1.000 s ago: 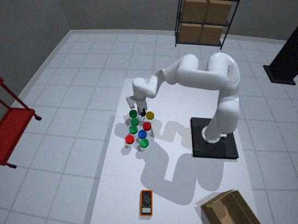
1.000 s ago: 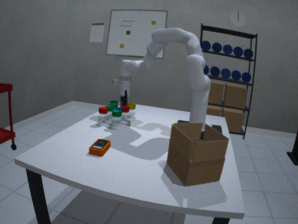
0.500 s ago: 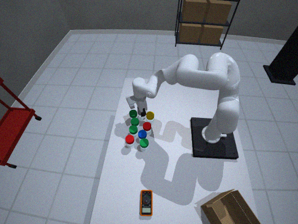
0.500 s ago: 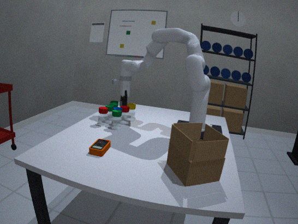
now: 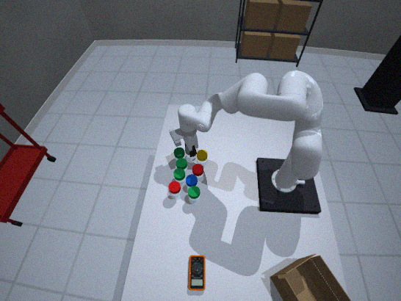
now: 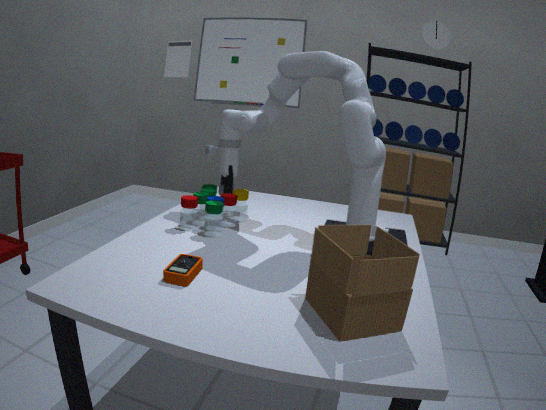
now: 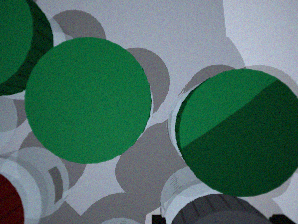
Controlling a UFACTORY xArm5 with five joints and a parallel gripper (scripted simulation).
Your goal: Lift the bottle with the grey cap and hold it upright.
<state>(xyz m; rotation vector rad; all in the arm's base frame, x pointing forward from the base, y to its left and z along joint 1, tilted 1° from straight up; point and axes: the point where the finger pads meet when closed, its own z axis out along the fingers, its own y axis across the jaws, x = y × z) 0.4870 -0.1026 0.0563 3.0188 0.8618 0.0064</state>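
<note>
Now: the grey-capped bottle 40 mm below my hand. The rest, counted from my hand: blue-capped bottle: 30 mm behind, 180 mm to the left, 40 mm below; then yellow-capped bottle: 60 mm behind, 30 mm to the left, 40 mm below.
</note>
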